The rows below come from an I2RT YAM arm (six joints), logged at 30 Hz.
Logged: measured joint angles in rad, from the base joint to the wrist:
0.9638 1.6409 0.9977 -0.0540 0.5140 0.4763
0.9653 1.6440 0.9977 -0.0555 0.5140 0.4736
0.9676 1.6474 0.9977 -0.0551 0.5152 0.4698
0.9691 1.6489 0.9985 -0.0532 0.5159 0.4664
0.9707 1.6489 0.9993 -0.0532 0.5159 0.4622
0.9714 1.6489 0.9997 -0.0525 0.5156 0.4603
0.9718 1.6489 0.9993 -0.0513 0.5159 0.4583
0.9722 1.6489 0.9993 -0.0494 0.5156 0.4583
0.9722 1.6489 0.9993 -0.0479 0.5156 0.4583
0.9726 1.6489 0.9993 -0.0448 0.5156 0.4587
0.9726 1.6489 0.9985 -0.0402 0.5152 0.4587
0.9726 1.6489 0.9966 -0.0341 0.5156 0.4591
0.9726 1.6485 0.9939 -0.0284 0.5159 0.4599
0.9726 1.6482 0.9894 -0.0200 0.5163 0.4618
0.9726 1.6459 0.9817 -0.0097 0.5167 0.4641
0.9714 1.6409 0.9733 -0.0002 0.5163 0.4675
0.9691 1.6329 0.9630 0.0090 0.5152 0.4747
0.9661 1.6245 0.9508 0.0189 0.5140 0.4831
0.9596 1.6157 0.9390 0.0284 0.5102 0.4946
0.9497 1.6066 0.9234 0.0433 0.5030 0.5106
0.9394 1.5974 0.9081 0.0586 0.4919 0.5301
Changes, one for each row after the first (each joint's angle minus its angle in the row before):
0.0015 0.0031 0.0000 -0.0015 0.0000 -0.0027
0.0023 0.0034 0.0000 0.0004 0.0012 -0.0038
0.0015 0.0015 0.0008 0.0019 0.0007 -0.0034
0.0016 0.0000 0.0008 0.0000 0.0000 -0.0042
0.0007 0.0000 0.0004 0.0007 -0.0003 -0.0019
0.0004 0.0000 -0.0004 0.0012 0.0003 -0.0020
0.0004 0.0000 0.0000 0.0019 -0.0003 0.0000
0.0000 0.0000 0.0000 0.0015 0.0000 0.0000
0.0004 0.0000 0.0000 0.0031 0.0000 0.0004
0.0000 0.0000 -0.0008 0.0046 -0.0004 0.0000
0.0000 0.0000 -0.0019 0.0061 0.0004 0.0004
0.0000 -0.0004 -0.0027 0.0057 0.0003 0.0008
0.0000 -0.0003 -0.0045 0.0084 0.0004 0.0019
0.0000 -0.0023 -0.0077 0.0103 0.0004 0.0023
-0.0012 -0.0050 -0.0084 0.0095 -0.0004 0.0034
-0.0023 -0.0080 -0.0103 0.0092 -0.0011 0.0072
-0.0030 -0.0084 -0.0122 0.0099 -0.0012 0.0084
-0.0065 -0.0088 -0.0118 0.0095 -0.0038 0.0115
-0.0099 -0.0091 -0.0156 0.0149 -0.0072 0.0160
-0.0103 -0.0092 -0.0153 0.0153 -0.0111 0.0195

